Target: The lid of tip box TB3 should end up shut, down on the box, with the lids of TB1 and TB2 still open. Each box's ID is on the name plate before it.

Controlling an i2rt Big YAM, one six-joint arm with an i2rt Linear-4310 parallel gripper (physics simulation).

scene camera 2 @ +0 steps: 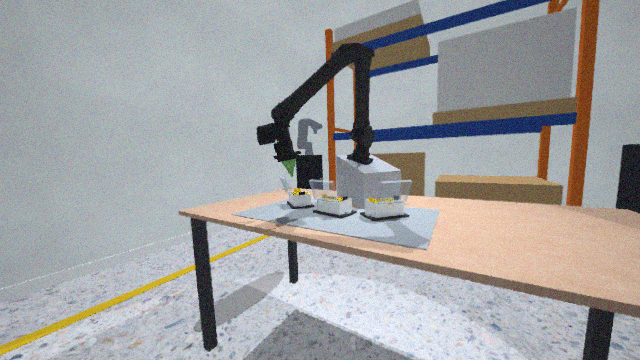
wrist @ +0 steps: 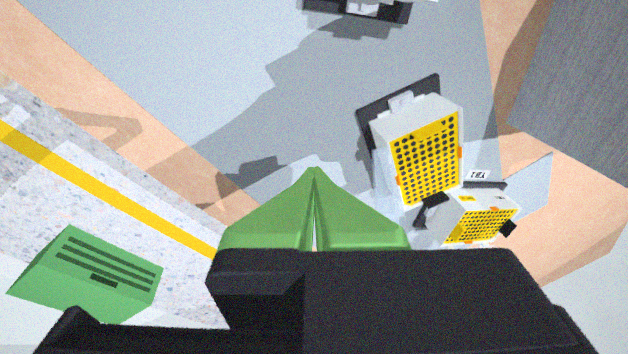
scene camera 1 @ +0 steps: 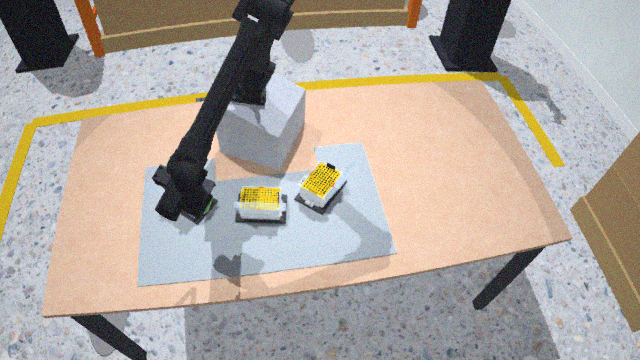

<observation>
In view: my gripper (scene camera 1: 206, 210), a clear lid (wrist: 387, 200) and a grey-blue mat (wrist: 261, 97).
My gripper also shows in the wrist view (wrist: 314, 176).
</observation>
